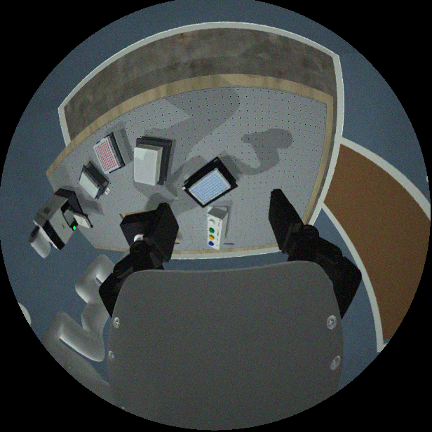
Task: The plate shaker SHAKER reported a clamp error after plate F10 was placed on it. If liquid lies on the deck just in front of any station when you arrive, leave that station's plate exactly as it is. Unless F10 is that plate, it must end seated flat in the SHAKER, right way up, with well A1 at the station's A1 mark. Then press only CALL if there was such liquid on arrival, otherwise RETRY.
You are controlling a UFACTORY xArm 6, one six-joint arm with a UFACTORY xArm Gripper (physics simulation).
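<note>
My gripper (220,208) is open and empty, high above the deck. Between its fingers, farther off, a blue-welled plate (210,187) lies in a black station, turned at an angle; whether it is seated flat and where well A1 is cannot be told. Just in front of it stands a white button box (217,228) with a white, a green, a yellow and a blue round button; its lettering is too small to read. A red-welled plate (108,154) sits in another dark station to the left. Station names are not readable, and I can make out no liquid.
A white block-like unit (147,164) on a dark base stands left of the blue plate. A smaller station with a pale plate (90,182) is farther left. A white and black device (56,220) with a green light stands at the far left. A wooden rim (316,165) edges the perforated deck.
</note>
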